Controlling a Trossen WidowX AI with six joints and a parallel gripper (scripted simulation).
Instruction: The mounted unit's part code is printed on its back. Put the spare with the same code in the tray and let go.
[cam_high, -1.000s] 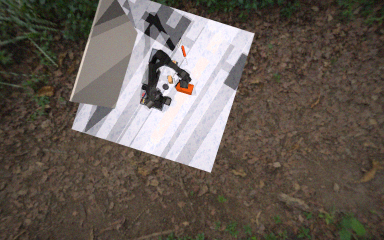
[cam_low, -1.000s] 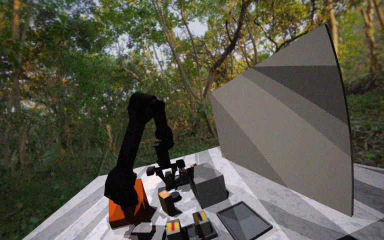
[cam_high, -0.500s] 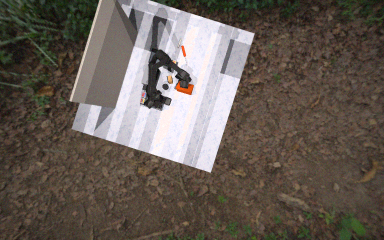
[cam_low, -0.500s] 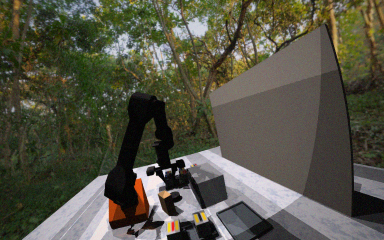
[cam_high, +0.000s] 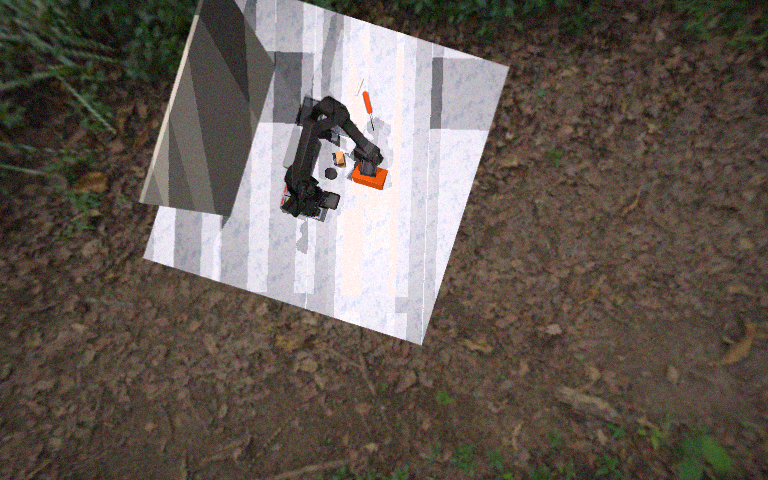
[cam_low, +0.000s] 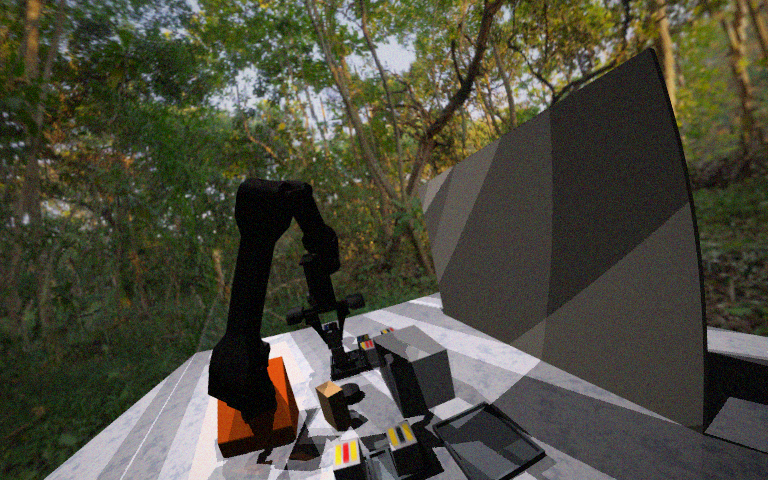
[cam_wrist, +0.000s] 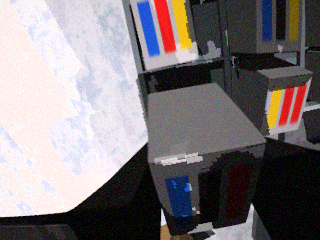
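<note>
Now: the flat dark tray 120 mm ahead of my gripper tip, 370 mm to the right of it and 80 mm below it. From my gripper tip the other things lie so: tan block (50 mm behind, 180 mm to the right, 50 mm below); grey spare (30 mm above); dark puck (10 mm behind, 120 mm to the right, 70 mm below).
</note>
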